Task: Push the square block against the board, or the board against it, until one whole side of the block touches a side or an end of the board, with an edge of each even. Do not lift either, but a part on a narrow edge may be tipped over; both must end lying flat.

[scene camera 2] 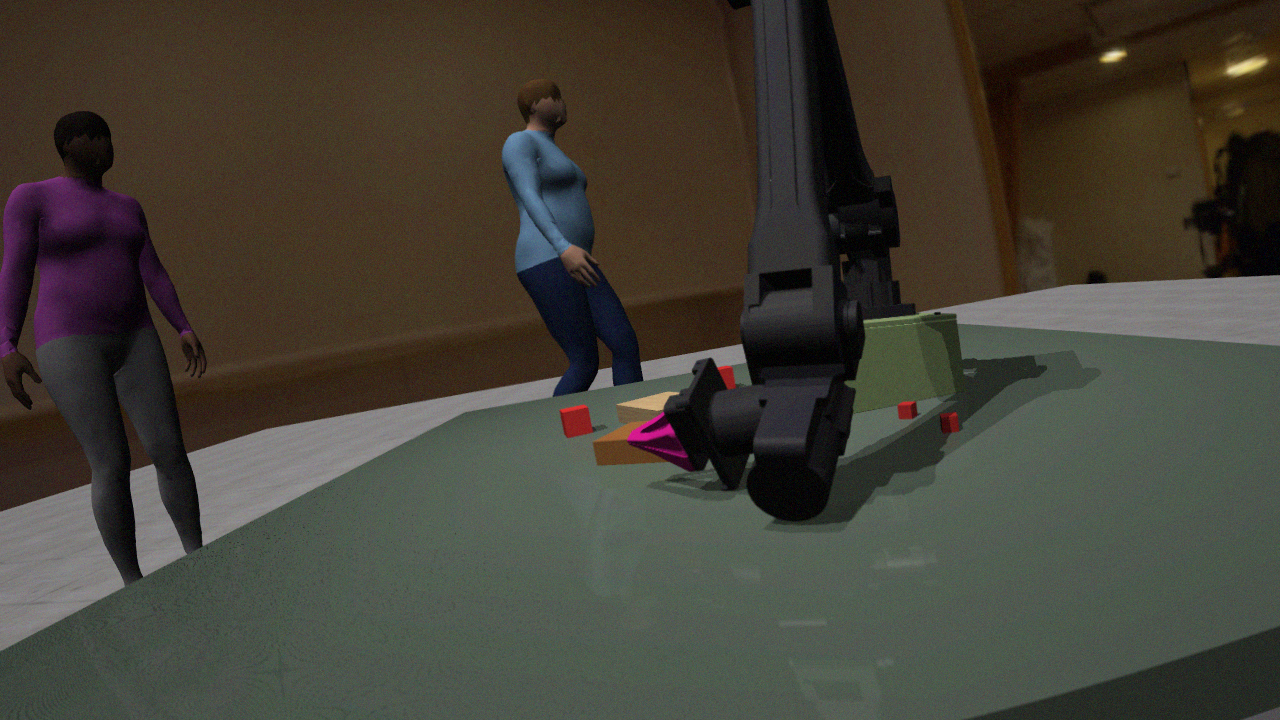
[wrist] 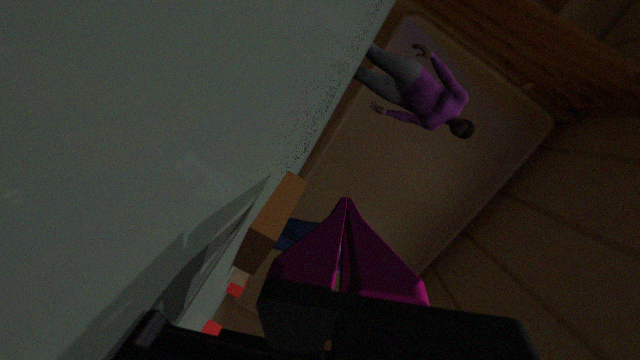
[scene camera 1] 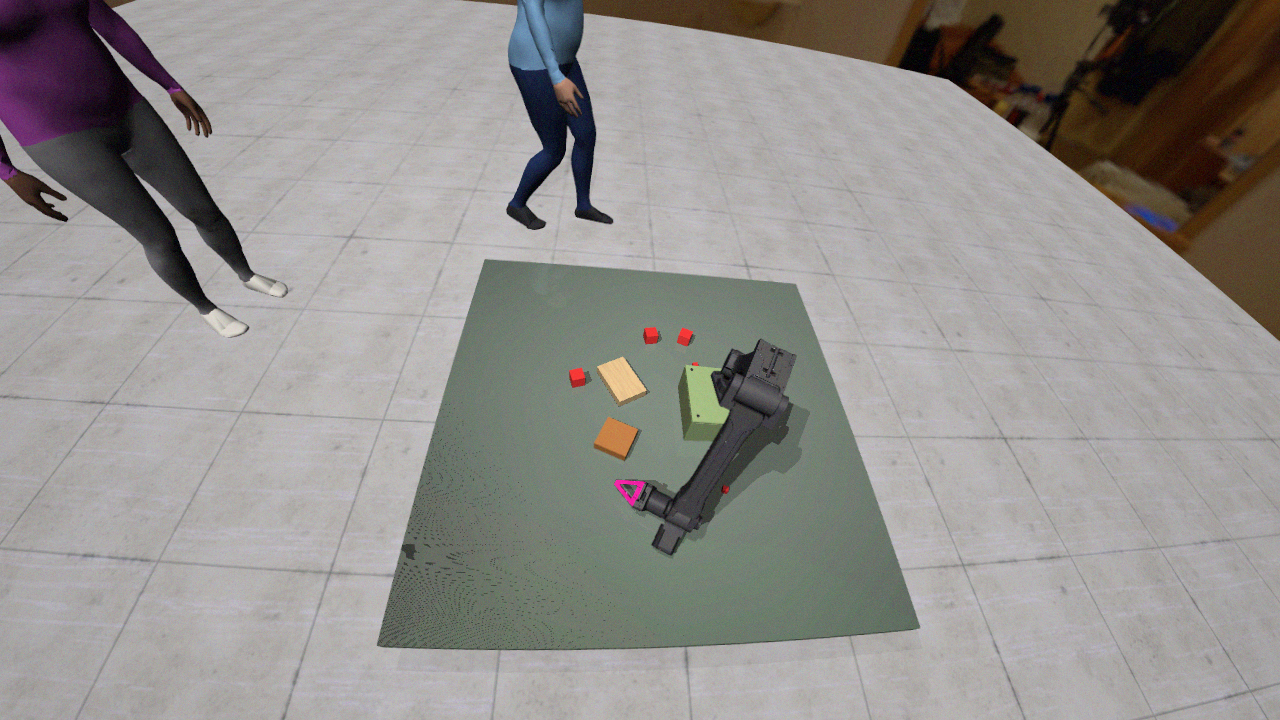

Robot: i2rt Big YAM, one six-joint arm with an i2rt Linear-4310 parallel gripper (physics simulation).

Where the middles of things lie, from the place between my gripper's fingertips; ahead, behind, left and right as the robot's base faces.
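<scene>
The pale wooden board (scene camera 1: 622, 383) is 350 mm to the right of my hand, 60 mm behind it and 40 mm below it. As for the orange square block (scene camera 2: 612, 449), my hand is 150 mm to the left of it, 20 mm past it and 40 mm above it. Going by their middles, the orange square block is the nearest to my hand of the things named here.
</scene>
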